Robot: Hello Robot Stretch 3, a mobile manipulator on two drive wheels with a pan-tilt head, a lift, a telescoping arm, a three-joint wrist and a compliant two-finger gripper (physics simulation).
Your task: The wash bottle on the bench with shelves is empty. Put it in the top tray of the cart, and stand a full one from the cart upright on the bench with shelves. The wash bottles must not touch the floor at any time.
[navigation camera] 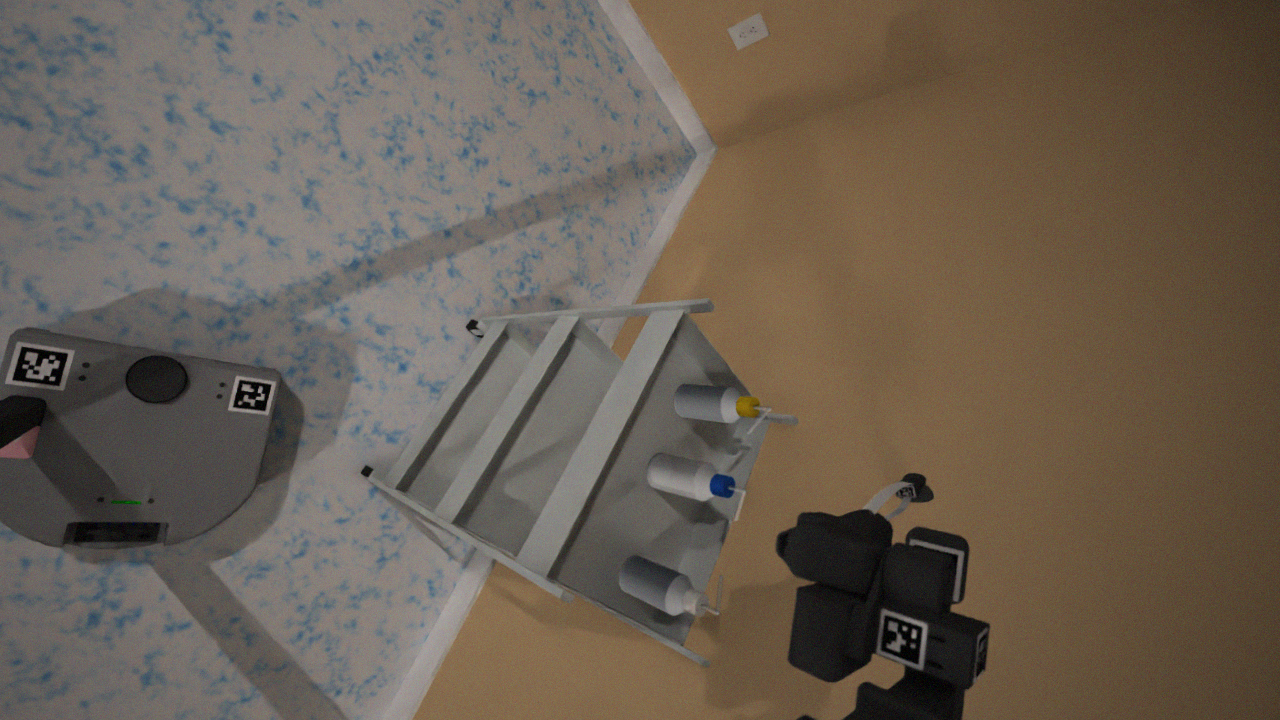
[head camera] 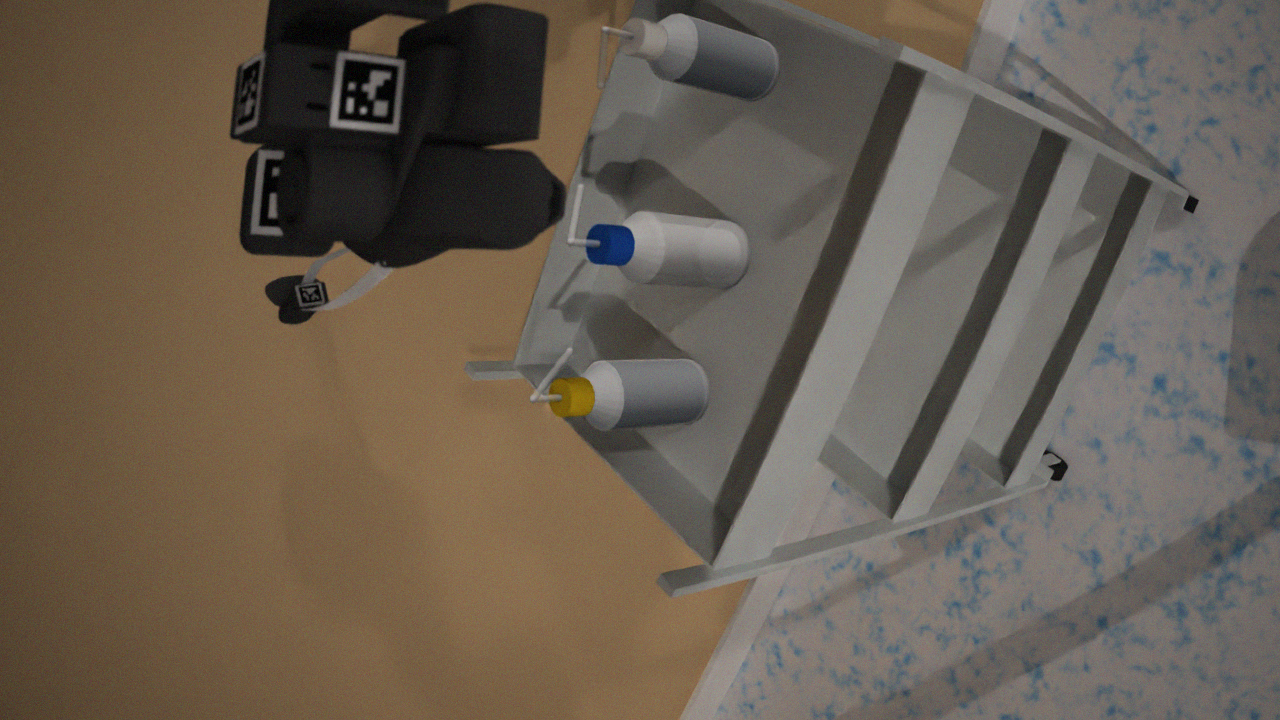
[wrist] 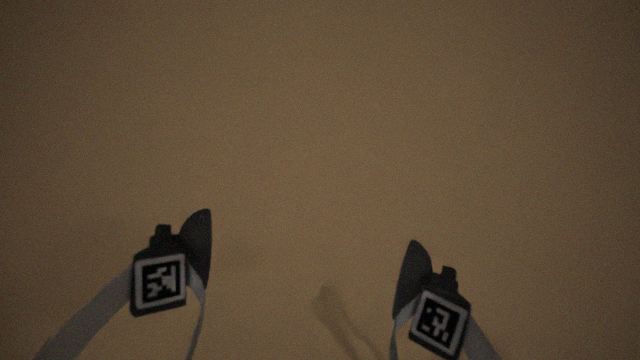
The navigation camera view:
my gripper: 913,536
wash bottle: 698,480
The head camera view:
my gripper: 290,214
wash bottle: 653,248
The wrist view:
my gripper: 306,251
